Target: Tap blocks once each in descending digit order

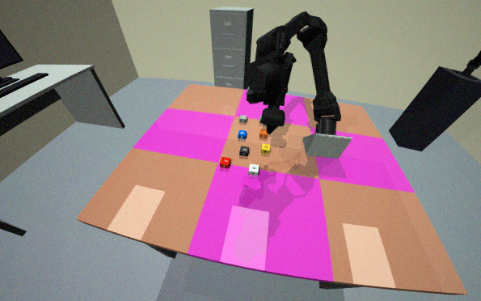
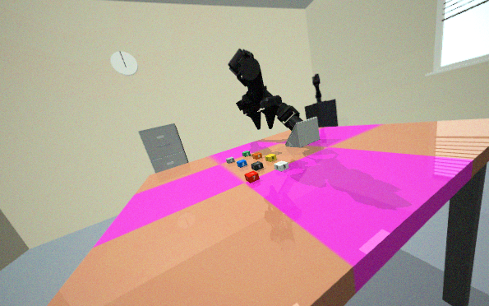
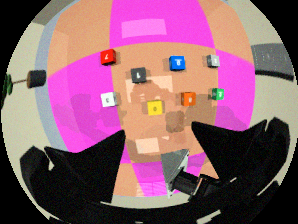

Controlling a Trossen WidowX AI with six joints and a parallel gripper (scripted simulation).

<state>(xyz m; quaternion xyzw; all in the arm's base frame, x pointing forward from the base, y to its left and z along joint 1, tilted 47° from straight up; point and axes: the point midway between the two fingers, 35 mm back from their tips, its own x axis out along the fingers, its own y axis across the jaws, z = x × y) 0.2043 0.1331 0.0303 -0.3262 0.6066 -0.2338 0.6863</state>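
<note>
My gripper tip is now 120 mm above the blue block, 100 mm short of it and 60 mm to the left of it. Also, from my gripper tip: orange block 120 mm below, 90 mm to the right, 20 mm ahead; then yellow block 120 mm below; then black block 120 mm below, 70 mm ahead, 30 mm to the left.
</note>
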